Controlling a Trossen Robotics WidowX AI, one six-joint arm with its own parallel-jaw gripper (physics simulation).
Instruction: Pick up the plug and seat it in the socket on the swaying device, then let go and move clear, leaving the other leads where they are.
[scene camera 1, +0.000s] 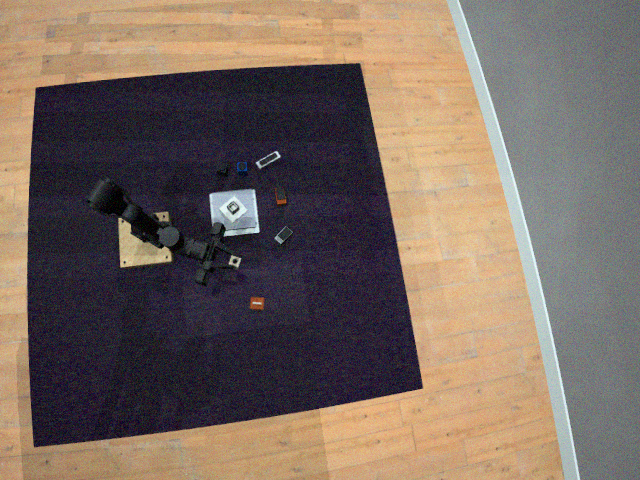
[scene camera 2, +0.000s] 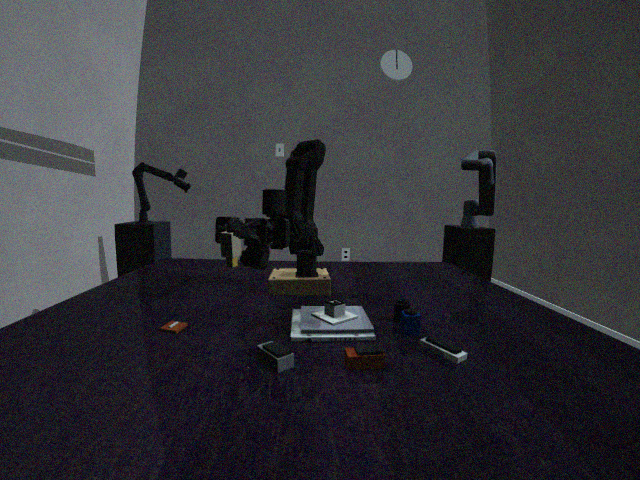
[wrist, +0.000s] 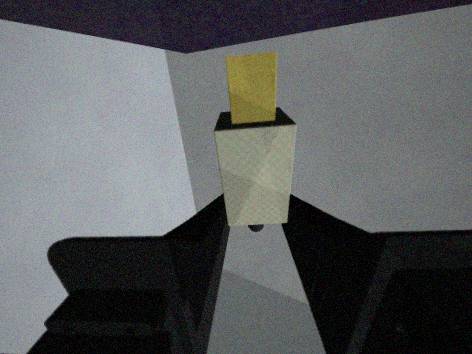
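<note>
My gripper (scene camera 1: 230, 260) (scene camera 2: 231, 242) (wrist: 254, 198) is shut on the cream plug (scene camera 1: 235, 257) (scene camera 2: 236, 245) (wrist: 255, 170), with the fingers on its two sides. The plug's yellow tip (scene camera 2: 235, 260) (wrist: 252, 90) points down in the scene camera 2 view. The plug hangs high above the dark mat, apart from the device. The device is a light grey slab (scene camera 1: 249, 198) (scene camera 2: 366, 328) bearing a white plate (scene camera 1: 225, 208) (scene camera 2: 349, 316) and a small square socket block (scene camera 1: 233, 207) (scene camera 2: 334, 308). The socket does not show in the wrist view.
Near the device lie a grey-and-black block (scene camera 1: 283, 235) (scene camera 2: 279, 355), an orange-and-black block (scene camera 1: 280, 196) (scene camera 2: 364, 358), a white-and-black bar (scene camera 1: 268, 159) (scene camera 2: 445, 349), a blue block (scene camera 1: 241, 166) (scene camera 2: 411, 322) and a small black piece (scene camera 1: 222, 171). A flat orange piece (scene camera 1: 256, 303) (scene camera 2: 174, 326) lies apart.
</note>
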